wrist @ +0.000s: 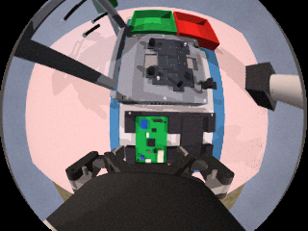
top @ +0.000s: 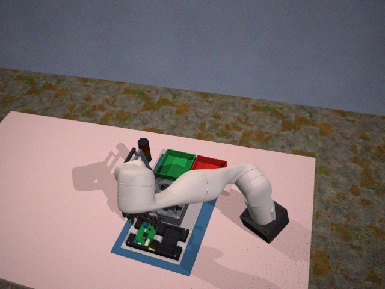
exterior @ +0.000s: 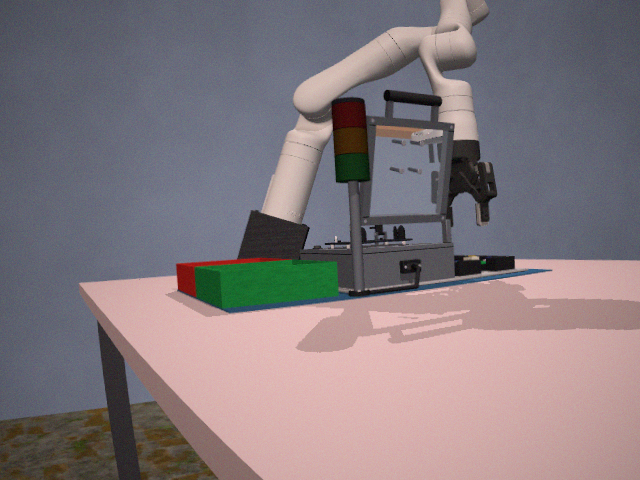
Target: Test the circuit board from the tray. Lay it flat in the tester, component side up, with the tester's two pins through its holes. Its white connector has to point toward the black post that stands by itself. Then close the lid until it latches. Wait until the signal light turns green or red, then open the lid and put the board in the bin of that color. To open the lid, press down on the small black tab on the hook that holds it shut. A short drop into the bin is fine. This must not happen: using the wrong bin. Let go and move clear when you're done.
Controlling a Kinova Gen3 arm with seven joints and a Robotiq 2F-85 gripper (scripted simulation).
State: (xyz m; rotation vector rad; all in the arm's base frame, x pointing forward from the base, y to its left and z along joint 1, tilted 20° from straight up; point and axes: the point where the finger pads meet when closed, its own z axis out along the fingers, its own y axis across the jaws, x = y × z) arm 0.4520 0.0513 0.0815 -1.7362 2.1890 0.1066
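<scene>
The green circuit board lies 70 mm below my hand. Also, from my hand: tester lid 190 mm to the right, 100 mm above, 50 mm ahead; green bin 370 mm to the right, 70 mm below, 70 mm behind; red bin 340 mm to the right, 220 mm behind, 70 mm below.
</scene>
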